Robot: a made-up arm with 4 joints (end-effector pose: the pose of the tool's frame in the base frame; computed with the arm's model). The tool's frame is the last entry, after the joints.
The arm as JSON. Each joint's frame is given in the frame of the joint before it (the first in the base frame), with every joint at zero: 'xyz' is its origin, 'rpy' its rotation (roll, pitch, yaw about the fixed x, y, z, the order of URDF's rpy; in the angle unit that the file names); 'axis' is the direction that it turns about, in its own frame. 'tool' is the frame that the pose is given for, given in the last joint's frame.
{
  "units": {
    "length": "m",
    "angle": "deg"
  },
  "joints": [
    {
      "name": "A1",
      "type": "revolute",
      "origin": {
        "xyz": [
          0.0,
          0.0,
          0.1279
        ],
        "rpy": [
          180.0,
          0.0,
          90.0
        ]
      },
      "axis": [
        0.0,
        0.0,
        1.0
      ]
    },
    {
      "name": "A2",
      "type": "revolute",
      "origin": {
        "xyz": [
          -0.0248,
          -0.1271,
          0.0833
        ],
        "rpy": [
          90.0,
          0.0,
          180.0
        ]
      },
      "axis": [
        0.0,
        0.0,
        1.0
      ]
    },
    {
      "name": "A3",
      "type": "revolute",
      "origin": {
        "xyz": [
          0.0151,
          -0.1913,
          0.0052
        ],
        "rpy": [
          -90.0,
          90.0,
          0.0
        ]
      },
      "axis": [
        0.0,
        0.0,
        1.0
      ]
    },
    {
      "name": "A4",
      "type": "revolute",
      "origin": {
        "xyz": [
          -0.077,
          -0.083,
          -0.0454
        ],
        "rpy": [
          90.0,
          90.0,
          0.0
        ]
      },
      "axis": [
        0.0,
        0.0,
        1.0
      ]
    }
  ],
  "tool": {
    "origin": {
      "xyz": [
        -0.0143,
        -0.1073,
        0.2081
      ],
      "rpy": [
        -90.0,
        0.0,
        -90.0
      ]
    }
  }
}
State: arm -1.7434 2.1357 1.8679 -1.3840
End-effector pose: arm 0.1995 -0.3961 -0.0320 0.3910 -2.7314 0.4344
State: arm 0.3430 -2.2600 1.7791 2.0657
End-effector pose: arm -0.3127 0.3573 -0.1759 1.6885 1.2211 -0.9950
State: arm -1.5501 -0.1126 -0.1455 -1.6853
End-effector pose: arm 0.3032 -0.0360 0.2087 -1.4415 1.1507 1.1440
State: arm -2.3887 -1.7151 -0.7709 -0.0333
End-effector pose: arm -0.2958 -0.0045 0.1080 -1.6706 -1.7155 2.0237
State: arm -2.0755 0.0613 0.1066 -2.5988
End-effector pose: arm 0.3807 0.0104 0.2192 -2.3300 1.5764 0.6912
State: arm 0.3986 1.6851 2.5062 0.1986
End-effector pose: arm -0.5173 -0.0855 0.1255 0.8700 1.8401 -2.0028
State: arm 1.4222 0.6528 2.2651 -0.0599
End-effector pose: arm -0.1990 0.4382 0.2346 -0.8666 -0.3346 2.4471
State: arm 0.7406 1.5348 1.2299 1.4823
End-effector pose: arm -0.5202 -0.0317 -0.1503 0.2318 -0.3643 -2.2625
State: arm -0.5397 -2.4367 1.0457 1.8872
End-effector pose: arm -0.4800 0.1297 -0.0803 1.1855 1.7212 -1.2533
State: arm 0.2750 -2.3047 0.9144 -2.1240
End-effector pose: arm -0.2739 0.3083 0.0903 -0.5621 0.3871 -2.1820
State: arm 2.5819 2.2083 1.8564 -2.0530
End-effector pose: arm 0.2503 0.3639 -0.0011 2.1470 -1.1518 1.5355
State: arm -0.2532 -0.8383 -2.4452 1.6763
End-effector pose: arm -0.0981 0.3931 0.0823 1.3589 0.2345 1.8547
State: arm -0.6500 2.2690 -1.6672 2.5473
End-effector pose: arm 0.2955 -0.1108 -0.1469 -1.5427 0.7460 1.6492
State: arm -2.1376 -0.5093 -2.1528 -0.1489
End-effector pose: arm -0.2939 -0.1612 0.0806 0.7457 0.0890 -1.8939
